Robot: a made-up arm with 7 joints.
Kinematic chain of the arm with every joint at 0, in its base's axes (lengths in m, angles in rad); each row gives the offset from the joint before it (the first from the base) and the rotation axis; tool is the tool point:
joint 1: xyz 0 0 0.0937 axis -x
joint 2: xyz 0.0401 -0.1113 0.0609 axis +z
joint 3: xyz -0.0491 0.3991 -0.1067 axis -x
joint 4: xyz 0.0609 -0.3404 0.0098 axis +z
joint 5: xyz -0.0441 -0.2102 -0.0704 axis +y
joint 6: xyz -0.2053 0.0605 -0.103 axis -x
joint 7: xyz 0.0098 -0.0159 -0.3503 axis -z
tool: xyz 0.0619 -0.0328 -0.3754
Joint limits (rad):
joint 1: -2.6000..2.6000
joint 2: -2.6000..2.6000
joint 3: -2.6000..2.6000
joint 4: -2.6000..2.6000
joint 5: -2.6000..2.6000
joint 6: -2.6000..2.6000
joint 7: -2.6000..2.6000
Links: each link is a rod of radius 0.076 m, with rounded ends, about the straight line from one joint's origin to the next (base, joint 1, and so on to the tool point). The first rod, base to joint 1, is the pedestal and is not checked.
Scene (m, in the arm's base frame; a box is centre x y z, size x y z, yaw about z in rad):
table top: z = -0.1
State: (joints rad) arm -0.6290 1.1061 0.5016 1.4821 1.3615 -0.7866 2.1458
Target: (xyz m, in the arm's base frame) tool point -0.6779 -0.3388 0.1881
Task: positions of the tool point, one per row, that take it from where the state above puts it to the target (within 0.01 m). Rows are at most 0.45 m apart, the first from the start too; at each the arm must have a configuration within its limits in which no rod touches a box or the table.
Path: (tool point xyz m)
1: -0.1153 -0.8677 0.0933
2: -0.4781 -0.6789 0.1279
3: -0.6779 -0.3388 0.1881

